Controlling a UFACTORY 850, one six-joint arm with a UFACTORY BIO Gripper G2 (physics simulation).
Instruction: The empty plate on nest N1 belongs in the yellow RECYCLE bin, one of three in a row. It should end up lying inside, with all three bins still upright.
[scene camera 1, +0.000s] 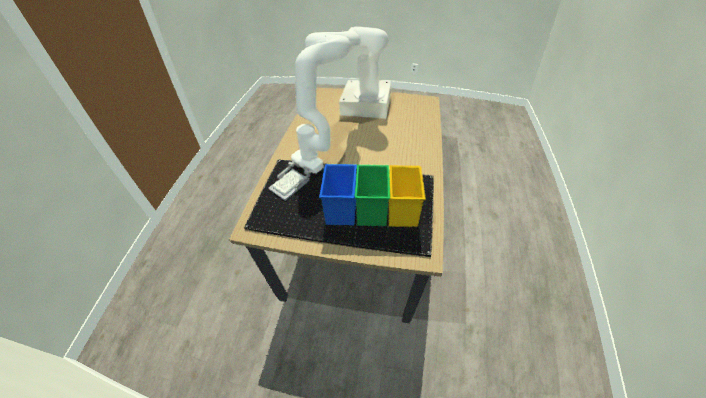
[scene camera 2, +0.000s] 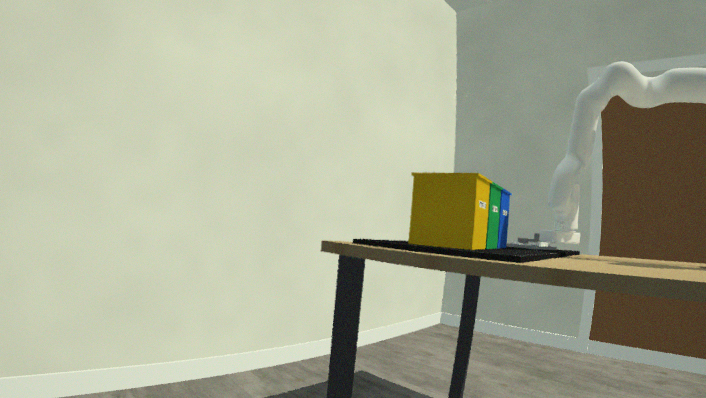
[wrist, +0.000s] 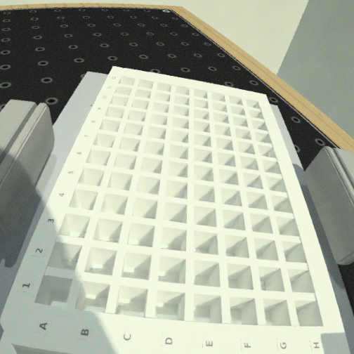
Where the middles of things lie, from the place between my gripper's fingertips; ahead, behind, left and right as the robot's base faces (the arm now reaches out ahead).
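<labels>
Green bin (scene camera 1: 372, 192): 410 mm to the left of my hand, 110 mm ahead of it, 60 mm above it. Yellow bin (scene camera 2: 450, 210): 540 mm to the left of my hand, 100 mm ahead of it, 60 mm above it. Blue bin (scene camera 1: 337, 193): 280 mm to the left of my hand, 110 mm ahead of it, 60 mm above it. White plate (wrist: 177, 215): my hand is 10 mm above it, 10 mm past it and 10 mm to the right of it.
</labels>
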